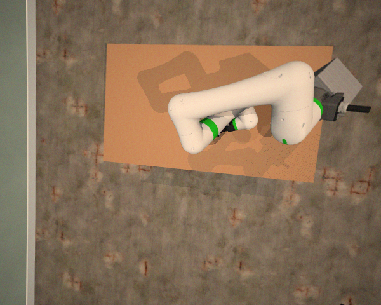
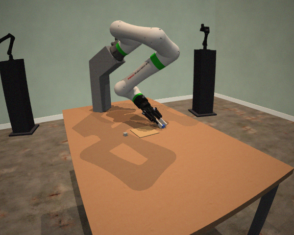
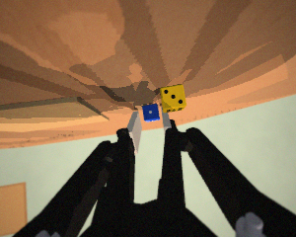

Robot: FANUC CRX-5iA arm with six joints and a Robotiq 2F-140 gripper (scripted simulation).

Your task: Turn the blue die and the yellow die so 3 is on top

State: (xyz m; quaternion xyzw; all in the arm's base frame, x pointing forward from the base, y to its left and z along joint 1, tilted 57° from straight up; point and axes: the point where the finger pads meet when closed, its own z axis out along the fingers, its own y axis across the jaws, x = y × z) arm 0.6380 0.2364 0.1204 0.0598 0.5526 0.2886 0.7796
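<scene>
Now: hand 2 cm above the blue die, 1 cm to the right of it and 1 cm short of it. The rest, counted from my hand: yellow die 6 cm behind, 2 cm below; white die 25 cm to the right, 8 cm ahead, 2 cm below; tan mat 12 cm to the right, 5 cm ahead, 3 cm below.
</scene>
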